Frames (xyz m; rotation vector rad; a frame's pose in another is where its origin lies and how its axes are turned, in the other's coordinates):
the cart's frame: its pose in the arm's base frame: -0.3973 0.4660 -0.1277 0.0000 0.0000 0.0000
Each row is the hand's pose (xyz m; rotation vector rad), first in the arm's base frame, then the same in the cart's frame.
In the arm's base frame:
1: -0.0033 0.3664 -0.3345 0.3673 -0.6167 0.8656
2: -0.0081 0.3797 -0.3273 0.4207 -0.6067 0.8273
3: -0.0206 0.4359 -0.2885 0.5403 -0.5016 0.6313
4: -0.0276 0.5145 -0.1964 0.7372 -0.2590 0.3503
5: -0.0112 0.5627 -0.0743 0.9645 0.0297 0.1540
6: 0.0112 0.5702 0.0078 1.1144 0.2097 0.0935
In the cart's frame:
1: 0.3940 -0.0996 -0.2068 0.3673 -0.6167 0.8656
2: 0.3892 -0.0863 -0.1996 0.4207 -0.6067 0.8273
3: 0.3767 -0.0301 -0.1608 0.5403 -0.5016 0.6313
4: 0.3697 0.0485 -0.0687 0.7372 -0.2590 0.3503
5: 0.3861 0.0967 0.0534 0.9645 0.0297 0.1540
6: 0.4085 0.1042 0.1355 1.1144 0.2097 0.0935

